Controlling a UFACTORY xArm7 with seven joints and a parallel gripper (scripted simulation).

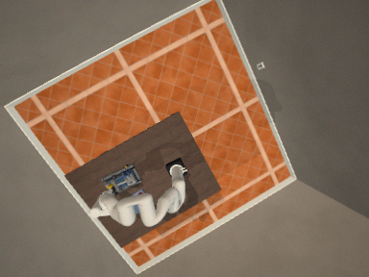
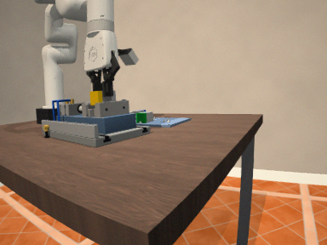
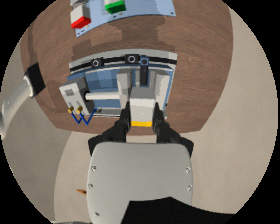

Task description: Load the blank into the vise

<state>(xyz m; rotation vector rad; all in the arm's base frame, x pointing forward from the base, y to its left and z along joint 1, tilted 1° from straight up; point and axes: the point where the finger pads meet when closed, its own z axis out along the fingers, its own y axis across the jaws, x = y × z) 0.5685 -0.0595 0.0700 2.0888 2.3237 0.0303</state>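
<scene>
The yellow-ended blank lies 20 mm below my hand. Round my hand: grey jaw block 30 mm ahead, 10 mm to the left, 50 mm below; green-ended blank 90 mm behind, 230 mm to the left, 100 mm below; milling vise 70 mm behind, 90 mm below.
</scene>
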